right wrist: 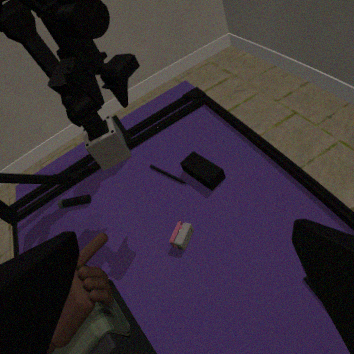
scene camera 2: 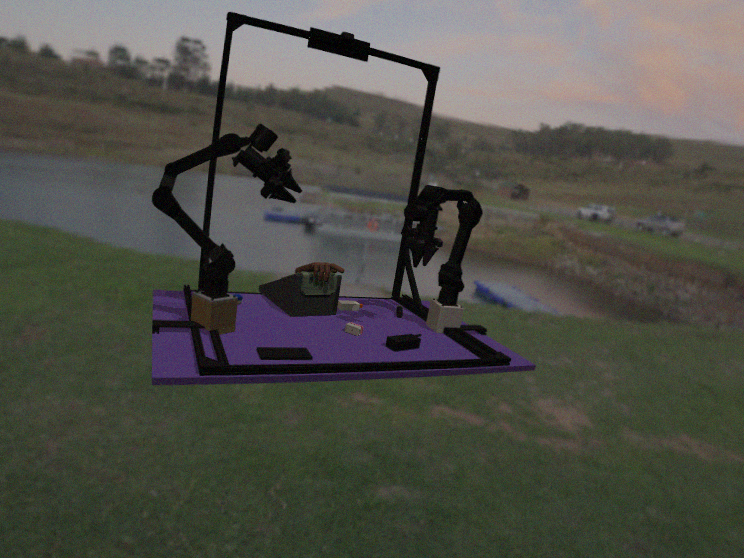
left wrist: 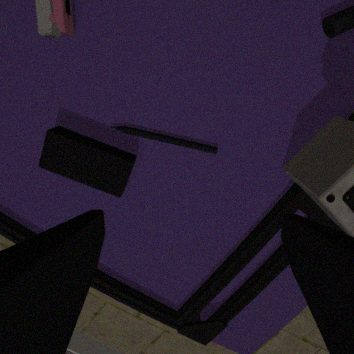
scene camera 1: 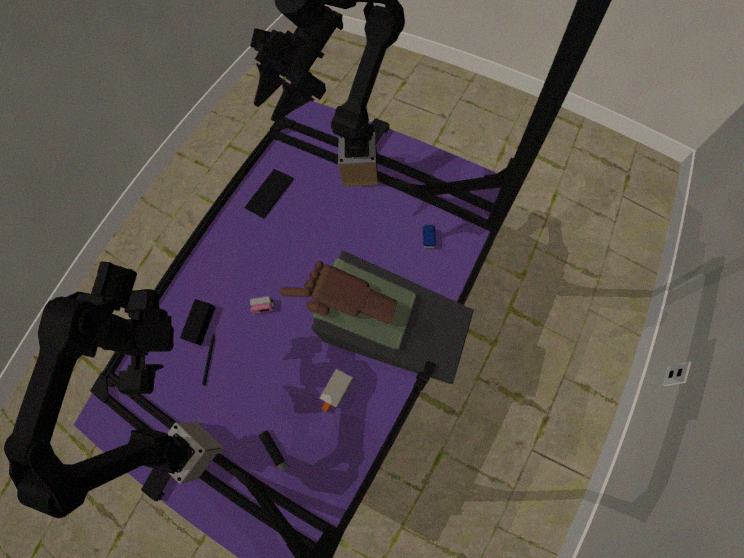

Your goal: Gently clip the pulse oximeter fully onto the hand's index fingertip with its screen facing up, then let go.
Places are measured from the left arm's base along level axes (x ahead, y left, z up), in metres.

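Pixels of known places: left gripper, fingertip midpoint: [right wrist: 113,105] [scene camera 2: 419,266] [left wrist: 194,223]; right gripper, fingertip midpoint: [right wrist: 186,236] [scene camera 2: 298,196] [scene camera 1: 264,113]; left arm's base at its link origin: [right wrist: 97,130] [scene camera 2: 447,303] [scene camera 1: 177,452]; right arm's base at its link origin: [scene camera 2: 215,294] [scene camera 1: 356,147].
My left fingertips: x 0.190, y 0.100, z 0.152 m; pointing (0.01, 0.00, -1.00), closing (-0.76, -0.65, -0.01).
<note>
Ahead of a thing's pixels: the offset from my left fingertips to its middle.
The pulse oximeter @(dz -0.242, dx +0.199, dy -0.003 m) [scene camera 1: 261,304] [scene camera 2: 353,328] [left wrist: 55,17] [right wrist: 181,236], a small white and pink clip, lies on the purple table with its two coloured halves side by side, off the tip of the index finger [scene camera 1: 294,292] [right wrist: 94,249]. The brown hand [scene camera 1: 342,291] [scene camera 2: 321,268] rests on a green pad with its index finger stretched out. My left gripper [scene camera 1: 144,372] [scene camera 2: 421,259] [left wrist: 194,223] is open and empty, above the table's left side in scene camera 1. My right gripper [scene camera 1: 268,110] [scene camera 2: 297,195] [right wrist: 186,236] is open and empty, high up and away from the oximeter.
A black box @(dz -0.240, dx +0.058, dy +0.111 m) [scene camera 1: 198,322] [left wrist: 87,162] and a dark pen @(dz -0.253, dx +0.005, dy +0.027 m) [scene camera 1: 208,360] [right wrist: 167,174] lie near the oximeter. A dark wedge stand [scene camera 1: 441,336] [scene camera 2: 303,300] holds the pad. A black slab @(dz -0.254, dx +0.466, dy +0.212 m) [scene camera 1: 269,192], blue block @(dz -0.241, dx +0.601, dy -0.248 m) [scene camera 1: 429,236], white box @(dz -0.243, dx +0.138, dy -0.288 m) [scene camera 1: 336,388] and black cylinder @(dz -0.244, dx -0.063, dy -0.255 m) [scene camera 1: 272,449] lie farther off.
</note>
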